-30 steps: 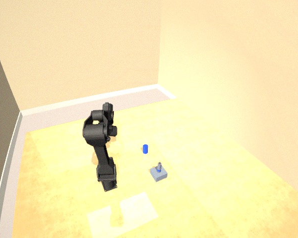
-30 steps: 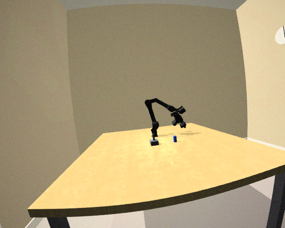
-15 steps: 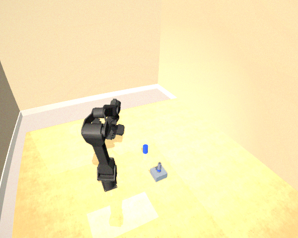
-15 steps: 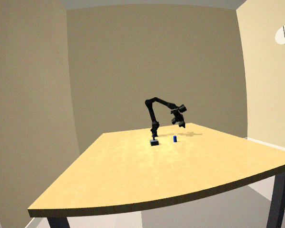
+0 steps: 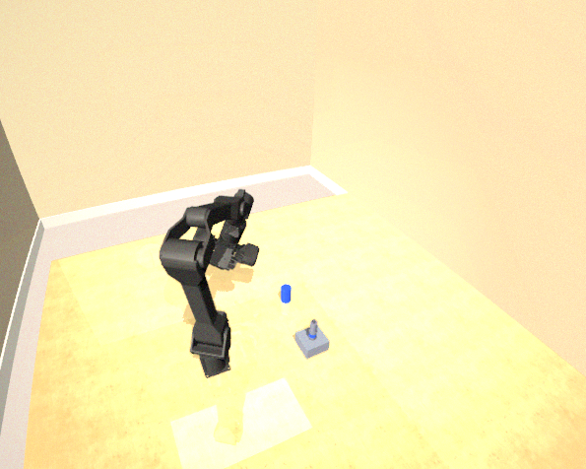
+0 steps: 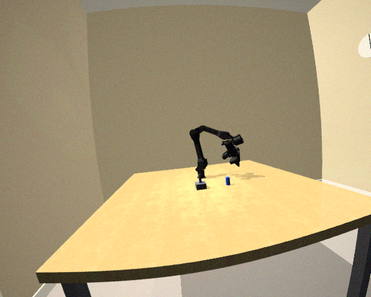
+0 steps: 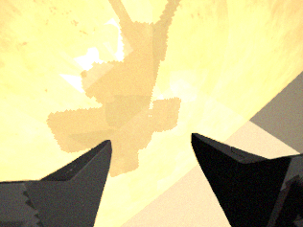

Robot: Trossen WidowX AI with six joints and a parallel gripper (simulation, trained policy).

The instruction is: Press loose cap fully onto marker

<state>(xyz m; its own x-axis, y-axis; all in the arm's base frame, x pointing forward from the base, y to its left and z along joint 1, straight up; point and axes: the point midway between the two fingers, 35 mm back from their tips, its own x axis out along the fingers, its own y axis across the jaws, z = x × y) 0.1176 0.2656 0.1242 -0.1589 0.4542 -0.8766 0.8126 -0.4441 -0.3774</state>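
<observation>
My gripper tip is 150 mm short of the blue cap, 150 mm to the left of it and 70 mm above it. Also, from my gripper tip: grey holder block (140 mm ahead, 330 mm to the right, 80 mm below).
</observation>
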